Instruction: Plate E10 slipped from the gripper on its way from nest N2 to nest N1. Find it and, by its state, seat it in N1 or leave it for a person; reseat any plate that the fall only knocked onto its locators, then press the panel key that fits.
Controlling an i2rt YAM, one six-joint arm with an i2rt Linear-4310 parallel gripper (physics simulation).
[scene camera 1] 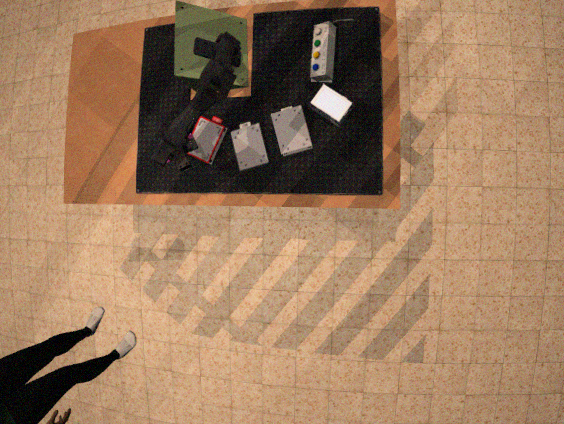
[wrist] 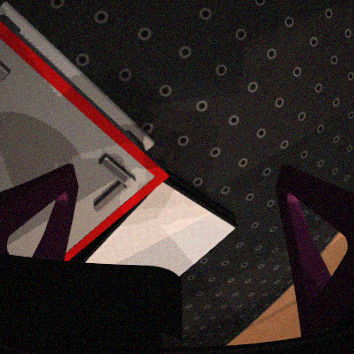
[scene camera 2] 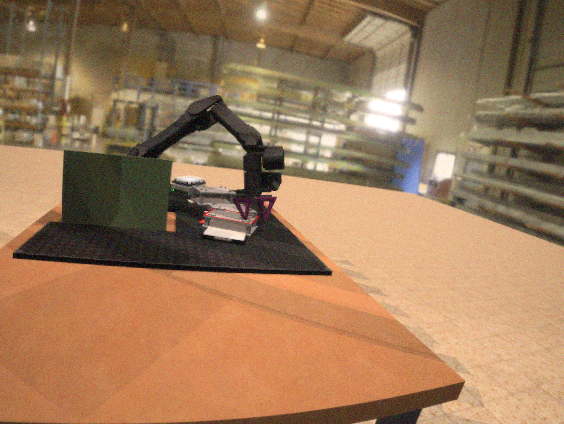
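Pixels of known places: gripper, fingertip midpoint: (wrist: 176,175) (scene camera 2: 254,220); arm's base at its link origin: (scene camera 2: 130,188).
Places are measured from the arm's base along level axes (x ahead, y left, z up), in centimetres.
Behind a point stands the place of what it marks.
Note:
My gripper (scene camera 1: 180,148) {x 40.2, y -14.2, z -3.2 cm} (scene camera 2: 255,218) {x 40.2, y -14.2, z -3.2 cm} (wrist: 176,175) {x 40.2, y -14.2, z -3.2 cm} is open and empty, above the left end of a red-rimmed grey fixture (scene camera 1: 209,139) {x 34.5, y -3.4, z -4.5 cm} (scene camera 2: 227,217) {x 32.4, y -8.5, z -4.5 cm} (wrist: 30,95) {x 41.1, y -7.1, z -4.5 cm}. A white slab (scene camera 2: 225,233) {x 30.8, y -17.8, z -7.0 cm} (wrist: 167,227) {x 34.2, y -17.8, z -7.1 cm} lies against that fixture's outer side, apparently tilted; part is hidden in the wrist view, and the arm covers its place in scene camera 1. Two grey fixtures (scene camera 1: 249,148) {x 38.1, y 13.0, z -6.0 cm} (scene camera 1: 292,130) {x 31.9, y 30.4, z -2.8 cm} stand to the right. A white plate (scene camera 1: 331,103) {x 21.9, y 45.0, z -1.3 cm} (scene camera 2: 189,180) {x 21.1, y 38.7, z -1.6 cm} sits at an angle beyond them. The key panel (scene camera 1: 322,57) {x 4.0, y 41.5, z -0.7 cm} has white, green, yellow and blue keys. No labels are readable.
A tall green block (scene camera 1: 190,60) {x 5.9, y -7.7, z 7.9 cm} (scene camera 2: 115,190) {x -2.7, y -13.0, z 1.8 cm} stands by the arm's base. A black perforated mat (scene camera 1: 345,170) {x 46.2, y 50.6, z -8.4 cm} (scene camera 2: 165,255) {x 13.7, y -34.9, z -8.5 cm} (wrist: 200,75) {x 44.2, y -15.3, z -8.5 cm} lies on the wooden table (scene camera 1: 95,100) {x 11.9, y -66.6, z -9.8 cm} (scene camera 2: 225,340) {x 24.3, y -67.8, z -9.8 cm}. A person's legs (scene camera 1: 65,370) show on the floor in scene camera 1.

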